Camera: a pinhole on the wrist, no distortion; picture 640 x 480 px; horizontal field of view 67.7 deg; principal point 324.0 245.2 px. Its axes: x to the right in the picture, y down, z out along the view. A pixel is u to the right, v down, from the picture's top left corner.
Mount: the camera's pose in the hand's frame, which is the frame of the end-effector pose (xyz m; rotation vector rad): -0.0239 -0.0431 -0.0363 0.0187 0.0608 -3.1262
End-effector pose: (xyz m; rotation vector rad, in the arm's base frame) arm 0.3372 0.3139 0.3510 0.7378 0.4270 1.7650
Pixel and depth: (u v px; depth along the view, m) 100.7 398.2 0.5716
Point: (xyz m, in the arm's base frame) 0.8245 0.5763 0.6558
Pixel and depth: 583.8 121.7 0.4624
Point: 0.6357 -0.0041 0.6255
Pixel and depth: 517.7 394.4 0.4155
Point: 0.7598 0.1602 0.4552
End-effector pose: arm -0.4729 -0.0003 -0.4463 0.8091 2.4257 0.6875
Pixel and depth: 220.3 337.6 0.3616
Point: -0.3715 0.0430 -0.7793
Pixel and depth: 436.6 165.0 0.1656
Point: -0.3601 -0.0190 -0.5387
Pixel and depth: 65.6 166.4 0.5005
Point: -0.3581 0.3146 -0.8551
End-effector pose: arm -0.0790 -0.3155 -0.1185 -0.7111 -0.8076 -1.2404
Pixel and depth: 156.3 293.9 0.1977
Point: -0.1646 -0.2177 0.0076
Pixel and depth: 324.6 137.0 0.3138
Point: -0.1065 -0.0649 0.0078
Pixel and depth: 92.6 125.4 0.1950
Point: -0.0933 -0.2170 0.0257
